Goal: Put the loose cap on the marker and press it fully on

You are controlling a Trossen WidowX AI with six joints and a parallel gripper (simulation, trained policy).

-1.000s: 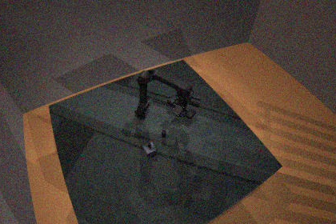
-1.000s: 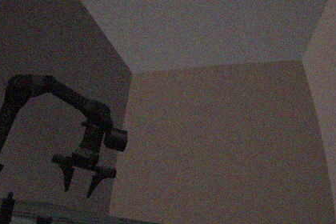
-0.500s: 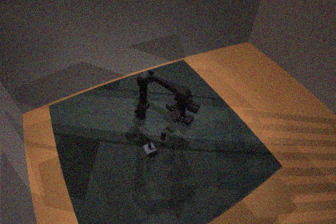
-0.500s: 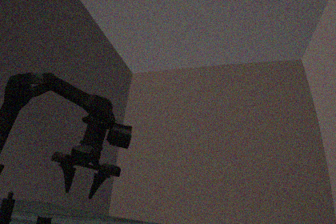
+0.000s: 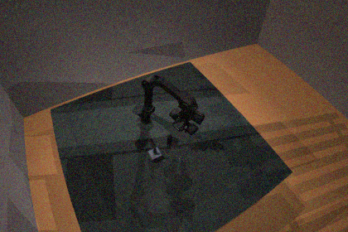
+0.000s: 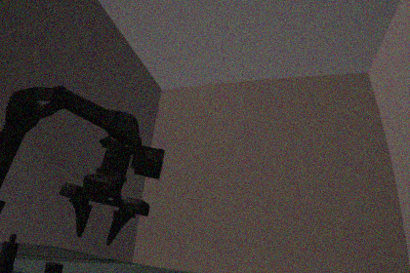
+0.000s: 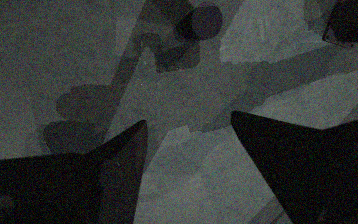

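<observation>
Now: gripper tip 70 mm to the left of the dark marker cap, 70 mm above it and 10 mm past it.
</observation>
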